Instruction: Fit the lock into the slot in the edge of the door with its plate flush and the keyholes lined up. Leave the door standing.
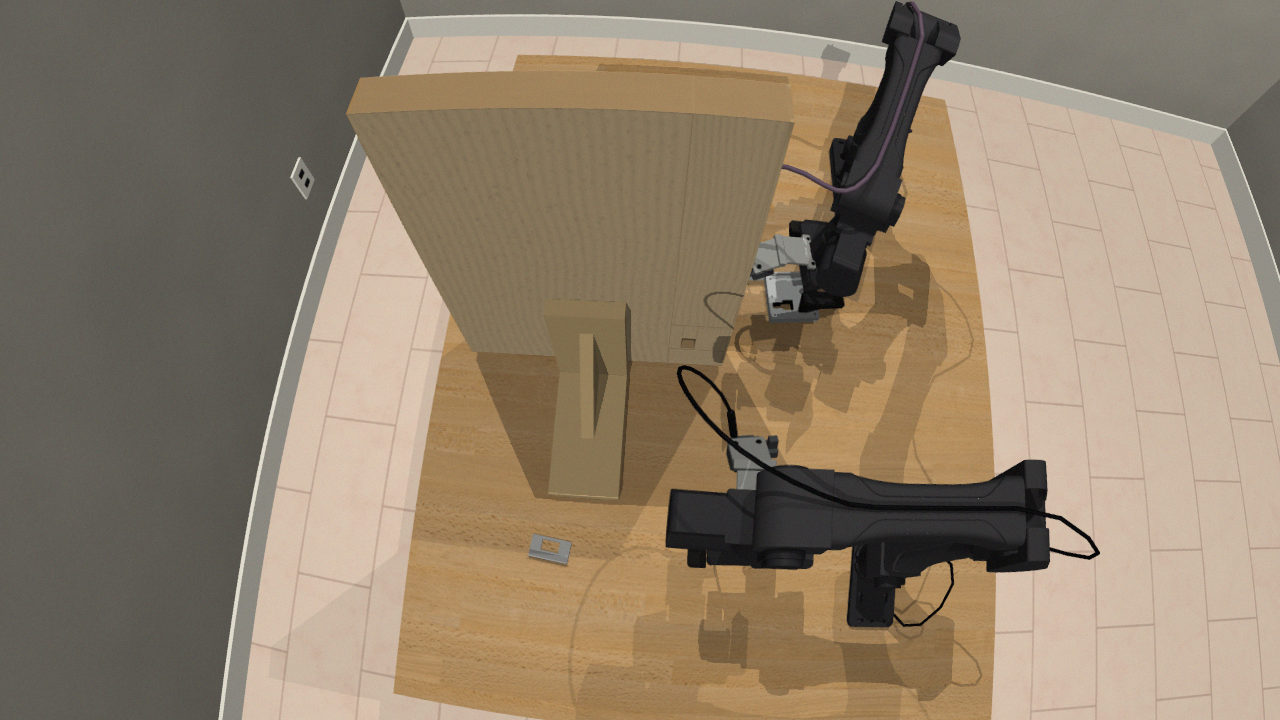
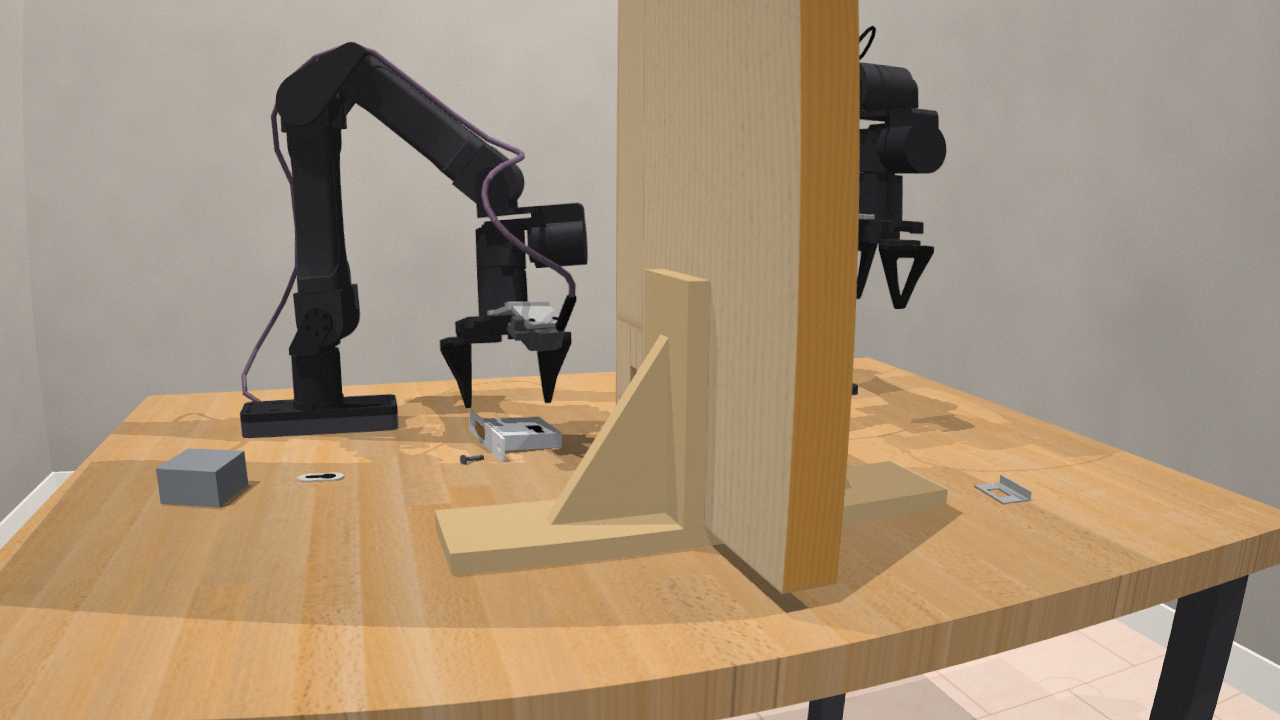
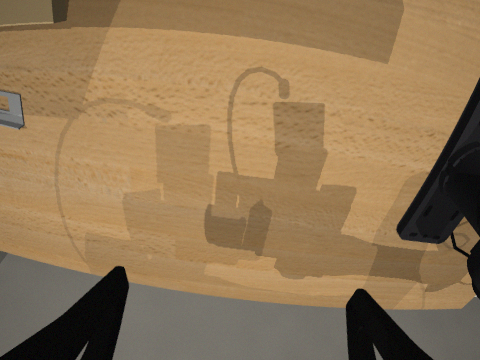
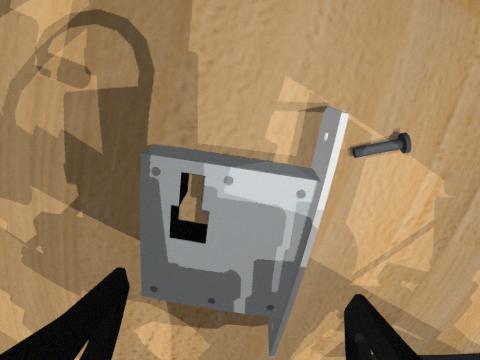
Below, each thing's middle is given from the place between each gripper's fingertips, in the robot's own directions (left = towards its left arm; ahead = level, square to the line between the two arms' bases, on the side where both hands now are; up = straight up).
I see my right gripper (image 2: 508,405) 4 cm above the silver lock (image 2: 516,436), 1 cm to the right of it and 1 cm short of it. The rest, counted from my right hand: grey block (image 2: 196,477) 34 cm to the right, 12 cm ahead, 3 cm below; angled metal plate (image 2: 1017,493) 42 cm to the left, 35 cm ahead, 5 cm below; bolt (image 4: 403,142) 7 cm ahead, 6 cm to the right, 5 cm below.
I see the angled metal plate 25 cm ahead of my left hand (image 2: 876,303) and 16 cm below it. Round my left hand: grey block (76 cm to the right, 15 cm below, 1 cm ahead); then silver lock (41 cm to the right, 16 cm below, 10 cm behind); then bolt (48 cm to the right, 16 cm below, 3 cm behind).
